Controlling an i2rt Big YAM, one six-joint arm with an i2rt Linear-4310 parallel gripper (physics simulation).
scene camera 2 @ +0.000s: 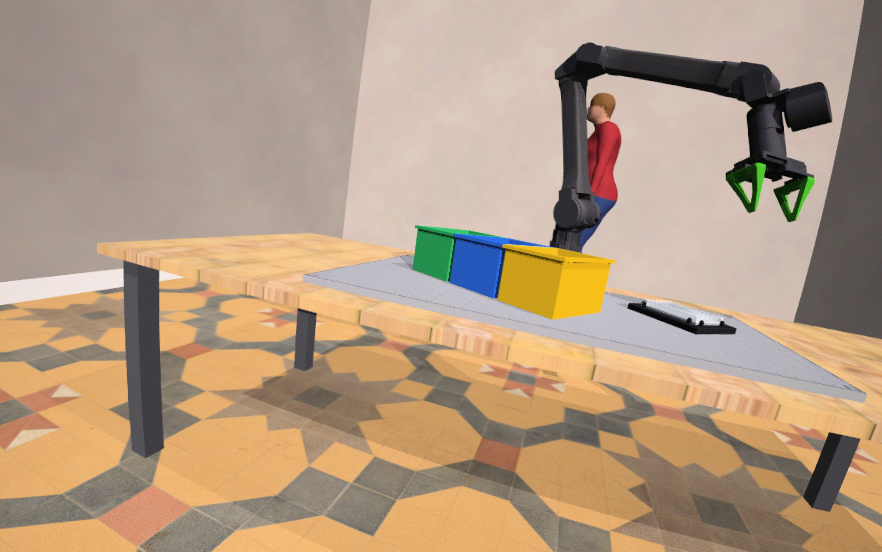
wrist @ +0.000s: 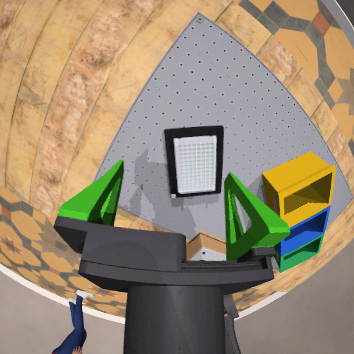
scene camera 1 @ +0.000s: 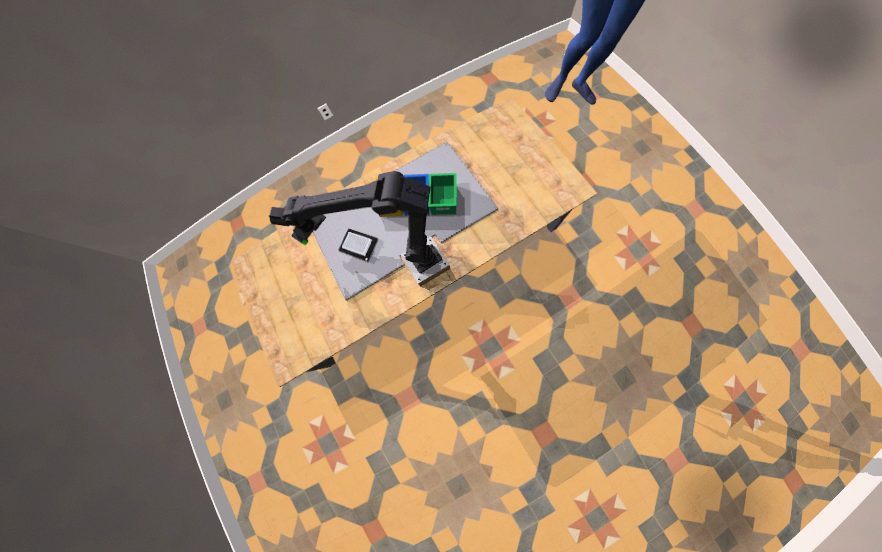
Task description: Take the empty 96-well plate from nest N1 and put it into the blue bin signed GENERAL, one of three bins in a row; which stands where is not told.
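Where they show: gripper, fingertip midpoint: (scene camera 2: 772, 216) (wrist: 176, 170) (scene camera 1: 313, 230); arm's base, link origin: (scene camera 1: 426, 259).
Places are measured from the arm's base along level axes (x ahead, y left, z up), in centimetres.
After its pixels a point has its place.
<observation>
The clear-white 96-well plate (scene camera 1: 357, 242) {x 27.3, y 22.7, z -2.9 cm} (scene camera 2: 682, 312) {x 32.3, y 21.8, z -2.8 cm} (wrist: 195, 164) {x 27.7, y 23.7, z -3.1 cm} lies in the black nest (scene camera 1: 343, 252) {x 27.8, y 31.3, z -4.3 cm} (scene camera 2: 715, 330) {x 34.4, y 27.5, z -4.6 cm} (wrist: 171, 165) {x 24.5, y 27.7, z -4.2 cm} on the grey perforated board. The blue bin (scene camera 1: 416, 184) (scene camera 2: 476, 264) {x 36.6, y -17.2, z -0.2 cm} (wrist: 304, 233) {x 28.2, y -18.6, z 1.9 cm} stands between the yellow bin (scene camera 2: 530, 281) {x 43.8, y -6.6, z -0.4 cm} (wrist: 298, 185) {x 37.9, y 4.5, z 4.5 cm} and the green bin (scene camera 1: 442, 190) {x 26.8, y -26.1, z -4.8 cm} (scene camera 2: 433, 252) {x 29.3, y -27.9, z -0.2 cm} (wrist: 301, 255) {x 20.6, y -29.2, z 2.7 cm}. In scene camera 1 the arm covers part of the blue bin and most of the yellow one. The sign on the blue bin cannot be read. My gripper (scene camera 2: 772, 216) {x 33.0, y 32.9, z 16.9 cm} (wrist: 176, 170) {x 33.0, y 32.9, z 16.9 cm} is open and empty, high above the board, with its green fingers pointing down.
The grey board (scene camera 1: 471, 188) {x 19.5, y -38.5, z -5.3 cm} (scene camera 2: 364, 276) {x 42.5, y -36.9, z -5.3 cm} (wrist: 200, 65) {x 45.1, y 33.5, z -5.3 cm} lies on the wooden table (scene camera 1: 520, 149) {x 24.4, y -73.8, z -6.6 cm} (scene camera 2: 214, 250) {x 40.9, y -75.5, z -6.6 cm} (wrist: 65, 90) {x 27.9, y 56.3, z -6.6 cm}. The arm base (scene camera 1: 426, 261) {x -2.8, y 0.8, z 6.0 cm} stands at the board's edge, close to the bins. A person in blue trousers (scene camera 1: 595, 39) stands beyond the table; a person in a red top (scene camera 2: 606, 156) shows behind the arm.
</observation>
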